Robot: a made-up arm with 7 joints.
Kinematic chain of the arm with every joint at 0, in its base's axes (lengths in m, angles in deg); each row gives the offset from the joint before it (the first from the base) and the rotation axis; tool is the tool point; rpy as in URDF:
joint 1: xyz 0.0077 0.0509 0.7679 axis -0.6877 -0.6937 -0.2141
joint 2: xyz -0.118 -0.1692 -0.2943 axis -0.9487 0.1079 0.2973
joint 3: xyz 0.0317 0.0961 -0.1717 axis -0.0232 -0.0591 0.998
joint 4: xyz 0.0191 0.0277 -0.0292 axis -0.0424 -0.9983 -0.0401
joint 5: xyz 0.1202 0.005 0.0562 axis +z
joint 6: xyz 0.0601 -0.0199 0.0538 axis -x
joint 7: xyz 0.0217 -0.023 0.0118 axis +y
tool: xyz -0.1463 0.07 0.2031 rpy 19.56 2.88 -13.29
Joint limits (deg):
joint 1: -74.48..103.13
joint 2: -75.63..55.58
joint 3: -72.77..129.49
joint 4: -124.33..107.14
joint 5: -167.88..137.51
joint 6: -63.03..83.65
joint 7: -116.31..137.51
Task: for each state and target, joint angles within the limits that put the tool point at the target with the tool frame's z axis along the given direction. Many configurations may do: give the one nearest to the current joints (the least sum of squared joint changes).
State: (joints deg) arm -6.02 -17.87 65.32 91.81 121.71 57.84 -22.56
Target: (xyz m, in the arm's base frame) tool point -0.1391 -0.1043 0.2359 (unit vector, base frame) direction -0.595 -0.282 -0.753
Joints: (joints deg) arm 7.01 -32.37 42.36 85.11 107.32 49.86 2.69
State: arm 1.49 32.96 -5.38 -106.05 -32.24 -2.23 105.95
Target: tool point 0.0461 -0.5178 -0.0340 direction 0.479 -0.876 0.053
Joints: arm -2.93 55.58 4.29 -118.63 -45.70 10.94 66.11
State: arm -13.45 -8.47 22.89 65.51 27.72 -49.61 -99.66
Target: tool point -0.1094 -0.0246 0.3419 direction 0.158 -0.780 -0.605
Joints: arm 1.45 -22.52 28.02 41.78 45.78 -48.08 -75.96
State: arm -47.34 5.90 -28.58 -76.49 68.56 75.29 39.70
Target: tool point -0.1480 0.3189 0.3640 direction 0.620 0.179 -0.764
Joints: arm -68.14 -26.36 -53.82 -82.91 56.21 52.08 36.77
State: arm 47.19 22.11 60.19 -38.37 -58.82 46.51 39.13
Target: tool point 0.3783 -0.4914 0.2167 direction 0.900 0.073 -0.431
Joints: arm 50.14 48.37 50.38 -36.79 -70.79 78.00 24.17
